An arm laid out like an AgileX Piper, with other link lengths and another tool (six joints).
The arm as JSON. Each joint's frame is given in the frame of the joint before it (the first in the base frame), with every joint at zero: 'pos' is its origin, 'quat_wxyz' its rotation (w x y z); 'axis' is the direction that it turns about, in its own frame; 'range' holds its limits. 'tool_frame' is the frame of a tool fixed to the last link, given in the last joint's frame.
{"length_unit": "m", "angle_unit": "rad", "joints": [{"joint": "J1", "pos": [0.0, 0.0, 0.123], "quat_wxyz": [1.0, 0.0, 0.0, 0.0], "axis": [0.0, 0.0, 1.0], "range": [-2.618, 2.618]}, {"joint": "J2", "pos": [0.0, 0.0, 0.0], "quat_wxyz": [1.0, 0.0, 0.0, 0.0], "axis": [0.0, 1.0, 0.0], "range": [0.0, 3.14]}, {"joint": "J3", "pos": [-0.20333, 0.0, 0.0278], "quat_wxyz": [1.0, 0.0, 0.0, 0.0], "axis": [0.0, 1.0, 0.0], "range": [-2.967, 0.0]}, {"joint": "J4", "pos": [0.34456, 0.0, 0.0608], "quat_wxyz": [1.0, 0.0, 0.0, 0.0], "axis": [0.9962, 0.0, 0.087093], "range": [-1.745, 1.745]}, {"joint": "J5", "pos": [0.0, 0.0, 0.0], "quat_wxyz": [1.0, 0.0, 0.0, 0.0], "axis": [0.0, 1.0, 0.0], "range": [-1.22, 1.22]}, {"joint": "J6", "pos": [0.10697, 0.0, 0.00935], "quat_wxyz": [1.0, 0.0, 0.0, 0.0], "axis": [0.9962, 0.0, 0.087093], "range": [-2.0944, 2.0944]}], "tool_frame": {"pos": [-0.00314, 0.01, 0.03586], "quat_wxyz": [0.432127, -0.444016, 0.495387, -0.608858]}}
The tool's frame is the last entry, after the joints.
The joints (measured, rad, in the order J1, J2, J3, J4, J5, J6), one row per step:
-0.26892 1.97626 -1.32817 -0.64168 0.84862 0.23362
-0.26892 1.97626 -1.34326 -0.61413 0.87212 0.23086
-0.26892 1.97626 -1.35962 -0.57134 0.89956 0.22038
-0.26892 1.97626 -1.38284 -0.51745 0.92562 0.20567
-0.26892 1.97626 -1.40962 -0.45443 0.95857 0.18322
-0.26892 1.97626 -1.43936 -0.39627 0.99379 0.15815
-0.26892 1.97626 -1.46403 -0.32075 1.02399 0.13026
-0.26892 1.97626 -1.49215 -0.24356 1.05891 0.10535
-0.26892 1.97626 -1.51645 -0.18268 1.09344 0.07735
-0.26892 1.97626 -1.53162 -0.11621 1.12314 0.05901
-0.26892 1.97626 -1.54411 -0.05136 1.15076 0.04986
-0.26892 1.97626 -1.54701 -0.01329 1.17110 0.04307
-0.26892 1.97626 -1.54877 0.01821 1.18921 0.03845
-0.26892 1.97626 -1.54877 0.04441 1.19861 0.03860
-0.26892 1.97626 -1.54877 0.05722 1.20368 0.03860
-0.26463 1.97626 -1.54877 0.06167 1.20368 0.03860
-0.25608 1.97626 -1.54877 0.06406 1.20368 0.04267
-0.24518 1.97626 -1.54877 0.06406 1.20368 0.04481
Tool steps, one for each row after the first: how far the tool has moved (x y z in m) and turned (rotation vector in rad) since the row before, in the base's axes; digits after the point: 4 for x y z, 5 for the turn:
0.0011 -0.0003 0.0039 0.01635 0.00084 -0.02384
0.0009 0.0008 0.0037 0.02860 0.00346 -0.02590
0.0026 0.0015 0.0060 0.03727 -0.00497 -0.02530
0.0027 0.0023 0.0068 0.04549 -0.00129 -0.02298
0.0031 0.0025 0.0081 0.04281 -0.00047 -0.01584
0.0028 0.0046 0.0063 0.06083 -0.00442 -0.01526
0.0032 0.0050 0.0078 0.06433 -0.00588 -0.01579
0.0023 0.0046 0.0069 0.05248 0.00075 -0.00230
0.0012 0.0055 0.0041 0.06097 0.00047 -0.00977
0.0010 0.0054 0.0036 0.06137 -0.00059 -0.01539
-0.0006 0.0037 0.0004 0.03859 0.00765 -0.00667
-0.0007 0.0032 0.0002 0.03275 0.00792 -0.00588
-0.0003 0.0024 -0.0001 0.02641 0.00247 -0.00862
-0.0002 0.0012 0.0000 0.01307 0.00165 -0.00403
0.0006 0.0024 0.0001 0.00405 -0.00111 0.00280
0.0010 0.0041 0.0000 0.00235 -0.00038 0.00369
0.0012 0.0051 0.0000 0.00009 0.00011 0.00876

